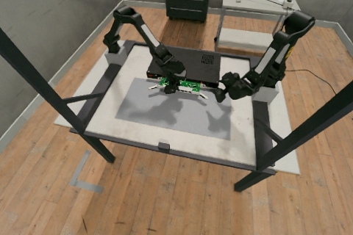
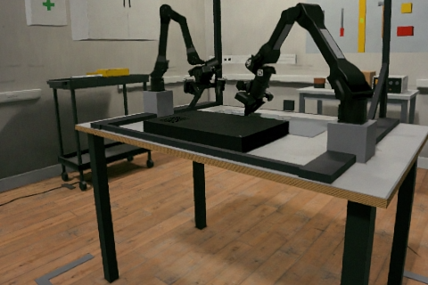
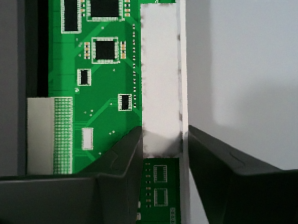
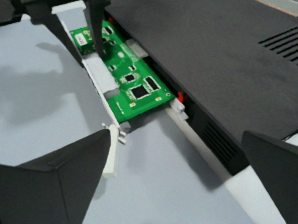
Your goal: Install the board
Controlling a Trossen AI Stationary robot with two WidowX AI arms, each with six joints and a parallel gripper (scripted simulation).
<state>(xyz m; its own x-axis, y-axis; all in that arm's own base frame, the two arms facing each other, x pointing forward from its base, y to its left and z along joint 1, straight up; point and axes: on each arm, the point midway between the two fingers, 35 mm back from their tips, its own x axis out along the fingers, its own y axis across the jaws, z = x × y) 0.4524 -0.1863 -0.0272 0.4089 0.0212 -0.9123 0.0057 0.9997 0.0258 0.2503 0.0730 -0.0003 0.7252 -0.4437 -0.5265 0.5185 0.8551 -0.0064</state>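
Right now my left hand is 9 cm past the grey mat, 7 cm above it and 2 cm to the left of it. Also, from my left hand: dark frame rail (39 cm ahead, 6 cm below, 4 cm to the left); black enclosure (19 cm ahead, 3 cm below, 1 cm to the left); green board (3 cm below, 1 cm to the right).
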